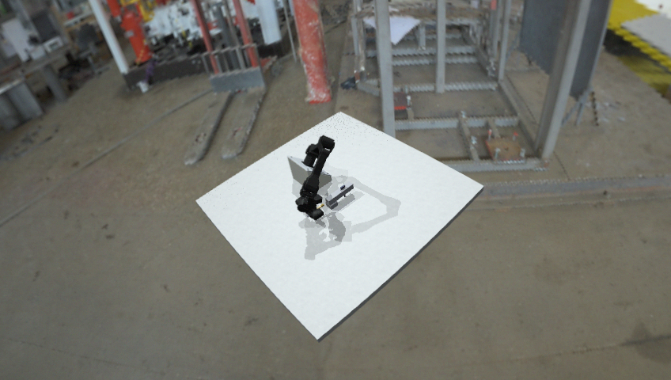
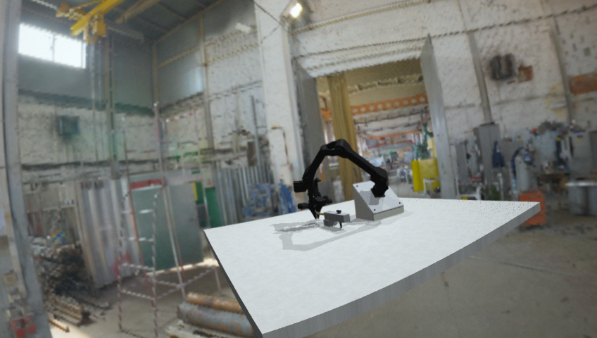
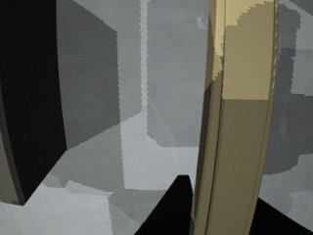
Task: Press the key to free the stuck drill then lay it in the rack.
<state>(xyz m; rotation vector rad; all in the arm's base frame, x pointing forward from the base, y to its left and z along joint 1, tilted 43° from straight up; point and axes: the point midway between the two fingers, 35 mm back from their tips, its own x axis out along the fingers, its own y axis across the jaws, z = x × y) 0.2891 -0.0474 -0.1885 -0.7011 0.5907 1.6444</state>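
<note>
My gripper tip is now 40 mm to the right of the drill and 30 mm below it. Round my gripper tip: dark key (240 mm to the left, 40 mm above, 30 mm behind); then grey block (200 mm to the left, 30 mm behind, 30 mm above); then dark rack (80 mm behind, 30 mm to the left).
</note>
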